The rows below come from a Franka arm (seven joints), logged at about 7 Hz.
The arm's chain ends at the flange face. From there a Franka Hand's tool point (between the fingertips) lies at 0.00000 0.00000 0.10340 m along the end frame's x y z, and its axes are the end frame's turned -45 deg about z.
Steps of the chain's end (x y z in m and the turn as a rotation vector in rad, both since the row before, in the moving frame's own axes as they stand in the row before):
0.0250 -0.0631 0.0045 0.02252 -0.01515 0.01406
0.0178 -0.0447 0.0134 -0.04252 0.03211 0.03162
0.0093 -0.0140 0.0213 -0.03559 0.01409 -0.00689
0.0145 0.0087 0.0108 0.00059 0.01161 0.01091
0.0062 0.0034 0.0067 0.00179 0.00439 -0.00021
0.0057 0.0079 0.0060 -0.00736 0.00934 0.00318
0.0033 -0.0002 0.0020 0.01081 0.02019 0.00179
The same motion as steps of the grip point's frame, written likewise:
0.0629 -0.0297 0.0045 0.02664 0.00521 0.01406
0.0433 -0.0136 0.0133 -0.05277 -0.00736 0.03162
0.0149 0.0003 0.0212 -0.03513 -0.01520 -0.00689
0.0050 0.0172 0.0108 -0.00779 0.00863 0.01091
0.0024 0.0070 0.0067 -0.00184 0.00437 -0.00021
-0.0014 0.0108 0.0060 -0.01181 0.00140 0.00318
0.0047 0.0029 0.0020 -0.00663 0.02192 0.00179

